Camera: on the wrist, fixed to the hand. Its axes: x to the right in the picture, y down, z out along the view.
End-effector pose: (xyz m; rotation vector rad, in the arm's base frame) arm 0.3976 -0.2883 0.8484 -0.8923 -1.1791 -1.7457
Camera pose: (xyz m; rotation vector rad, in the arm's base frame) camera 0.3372 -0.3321 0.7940 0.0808 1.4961 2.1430
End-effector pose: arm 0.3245 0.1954 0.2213 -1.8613 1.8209 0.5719
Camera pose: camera 0.3869 0.1678 0.2835 -2.4946 -0.0974 0.2866
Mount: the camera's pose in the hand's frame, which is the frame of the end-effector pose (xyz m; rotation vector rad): -0.0129 -0.0648 -0.0645 -0.2047 -0.2011 -1.5315
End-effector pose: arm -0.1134 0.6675 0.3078 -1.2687 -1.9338 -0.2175
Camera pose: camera -0.1314 0.5930 0.3593 0.3718 -2.6994 -1.0620
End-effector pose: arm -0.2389 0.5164 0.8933 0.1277 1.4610 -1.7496
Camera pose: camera -0.2986 0.5766 0.9298 1.3595 -1.3842 2.1362
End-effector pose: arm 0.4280 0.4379 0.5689 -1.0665 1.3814 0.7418
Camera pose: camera 0.4600 0.3568 0.5993 -1.7266 0.0531 -0.1834
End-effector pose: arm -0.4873 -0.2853 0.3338 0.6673 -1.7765 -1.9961
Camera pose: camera -0.4375 -0.3220 0.2652 -1.3321 0.6050 1.8276
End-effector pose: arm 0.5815 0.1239 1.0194 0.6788 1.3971 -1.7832
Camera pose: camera 0.5330 0.1966 1.0491 0.8294 -1.7426 2.1160
